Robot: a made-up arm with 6 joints.
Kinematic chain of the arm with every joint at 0, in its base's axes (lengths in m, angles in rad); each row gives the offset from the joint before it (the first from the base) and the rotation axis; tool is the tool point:
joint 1: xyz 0 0 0.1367 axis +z
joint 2: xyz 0 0 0 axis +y
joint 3: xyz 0 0 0.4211 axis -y
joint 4: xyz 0 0 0 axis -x
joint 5: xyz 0.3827 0 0 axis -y
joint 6: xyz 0 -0.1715 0 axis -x
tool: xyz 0 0 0
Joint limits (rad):
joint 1: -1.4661..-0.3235
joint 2: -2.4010..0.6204
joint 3: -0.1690..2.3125
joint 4: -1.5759..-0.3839
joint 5: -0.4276..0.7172
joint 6: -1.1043..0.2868
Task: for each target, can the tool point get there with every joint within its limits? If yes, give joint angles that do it. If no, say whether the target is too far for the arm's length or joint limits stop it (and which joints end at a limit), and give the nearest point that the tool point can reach.
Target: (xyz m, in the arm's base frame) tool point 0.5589 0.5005 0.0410
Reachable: no: joint limits stop it (at a limit: joint 1, joint 2, joint 4) | nearest point -0.0545 0.5267 0.1660 | short by 0.627 m
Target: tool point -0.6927 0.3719 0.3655
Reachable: yes | joints -0.6817 -1.4198 1.5106 -0.5332 0.6289 -0.4341
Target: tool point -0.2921 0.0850 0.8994
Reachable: yes | joints -0.7463 -0.2062 2.1192 -0.6562 -0.3401 -0.8641
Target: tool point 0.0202 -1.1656 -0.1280
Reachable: no: too far | nearest point 0.0235 -0.5937 0.2487 | short by 0.685 m
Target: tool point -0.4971 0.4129 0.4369
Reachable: yes | joints -0.9300 -1.6437 0.6951 -0.4859 0.1768 -0.5233
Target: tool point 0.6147 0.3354 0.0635
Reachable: no: joint limits stop it (at a limit: joint 1, joint 2, joint 4) | nearest point 0.4257 -0.1418 0.1129 | short by 0.516 m
